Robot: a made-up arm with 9 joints.
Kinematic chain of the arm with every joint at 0, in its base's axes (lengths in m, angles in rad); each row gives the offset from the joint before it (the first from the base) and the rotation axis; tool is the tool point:
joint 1: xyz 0 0 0.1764 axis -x
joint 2: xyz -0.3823 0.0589 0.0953 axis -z
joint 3: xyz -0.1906 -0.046 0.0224 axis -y
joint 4: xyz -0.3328 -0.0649 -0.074 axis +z
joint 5: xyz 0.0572 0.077 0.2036 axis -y
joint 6: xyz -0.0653 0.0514 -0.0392 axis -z
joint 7: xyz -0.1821 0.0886 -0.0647 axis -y
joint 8: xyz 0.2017 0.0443 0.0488 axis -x
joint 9: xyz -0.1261 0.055 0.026 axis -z
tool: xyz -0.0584 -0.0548 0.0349
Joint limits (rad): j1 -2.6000..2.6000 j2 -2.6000..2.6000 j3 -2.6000..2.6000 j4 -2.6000..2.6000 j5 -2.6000..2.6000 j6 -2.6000..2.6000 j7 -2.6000..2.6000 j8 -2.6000..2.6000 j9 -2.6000..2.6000
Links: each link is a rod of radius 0.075 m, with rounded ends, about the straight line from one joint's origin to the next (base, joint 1, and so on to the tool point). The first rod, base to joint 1, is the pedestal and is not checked.
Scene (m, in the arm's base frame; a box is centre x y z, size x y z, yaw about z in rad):
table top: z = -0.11
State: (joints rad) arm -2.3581 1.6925 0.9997 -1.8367 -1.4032 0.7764 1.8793 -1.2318 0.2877
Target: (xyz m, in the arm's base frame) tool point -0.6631 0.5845 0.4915
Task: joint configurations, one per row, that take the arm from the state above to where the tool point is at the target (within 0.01 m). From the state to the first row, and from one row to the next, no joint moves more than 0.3 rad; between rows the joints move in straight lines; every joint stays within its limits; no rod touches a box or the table.
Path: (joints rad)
1: -2.0998 1.6840 1.1572 -1.9150 -1.4847 0.6836 1.8620 -1.2387 0.2761
2: -1.8415 1.6755 1.3147 -1.9932 -1.5662 0.5908 1.8447 -1.2456 0.2644
3: -1.5833 1.6670 1.4722 -2.0715 -1.6477 0.4979 1.8274 -1.2525 0.2528
4: -1.3250 1.6585 1.6297 -2.1498 -1.7292 0.4051 1.8101 -1.2594 0.2412
5: -1.0667 1.6501 1.7872 -2.2280 -1.8107 0.3123 1.7927 -1.2663 0.2296
6: -0.8084 1.6416 1.9447 -2.3063 -1.8922 0.2195 1.7754 -1.2732 0.2179

